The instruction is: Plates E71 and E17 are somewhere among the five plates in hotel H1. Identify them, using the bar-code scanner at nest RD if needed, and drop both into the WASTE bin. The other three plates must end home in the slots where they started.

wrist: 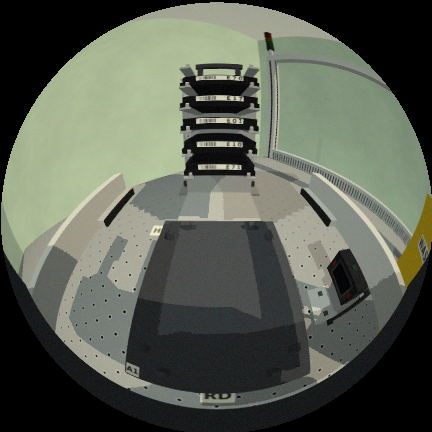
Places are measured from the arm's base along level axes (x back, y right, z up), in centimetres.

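Where they show: gripper, fingertip midpoint: [216, 176].
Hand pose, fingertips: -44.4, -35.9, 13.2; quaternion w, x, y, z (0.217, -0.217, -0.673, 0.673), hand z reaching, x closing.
Things, the pixels of their top centre, and the offset from my fingertips, as dx, dy, dz. "pt": a spot on its surface instead.
- Hotel H1, surface spot: [188, 90] pt -2.1, -8.5, +8.6
- what looks like E70, middle of its top: [218, 85] -7.8, -10.3, +10.4
- E17, middle of its top: [219, 101] -7.8, -10.3, +7.5
- E01, middle of its top: [219, 118] -7.8, -10.3, +4.7
- E10, middle of its top: [219, 135] -7.8, -10.3, +1.9
- E71, middle of its top: [219, 152] -7.8, -10.3, -0.9
- RD sign, middle of its top: [217, 395] +9.5, +13.2, -11.9
- dark raised platform, middle of its top: [219, 284] +3.2, +4.7, -4.9
- sign A1, surface spot: [132, 370] pt +12.1, +7.7, -5.9
- black box with a screen, middle of its top: [361, 264] -6.1, +13.0, -3.6
- fence post, middle of its top: [271, 61] -58.1, -34.6, +44.8
Hotel H1 [188, 90] stands ahead with five black plates stacked in it. From the top, the labels read what looks like E70 [220, 84], then E17 [220, 104], E01 [220, 126], E10 [220, 149] and, lowest, E71 [220, 171]. The top label is small and not certain. My gripper [216, 176] is open and empty, its two black pads wide apart, short of the hotel. The yellow WASTE bin [416, 255] shows in part at the right edge. The RD sign [217, 396] lies at the bottom, cut off by the view's edge.
A dark raised platform [210, 280] with small corner stops fills the middle below the gripper; a sign A1 [132, 370] is at its near left corner. A black box with a screen [348, 276] stands right of it. A signal light [269, 41] and a fence post [273, 110] stand behind right.
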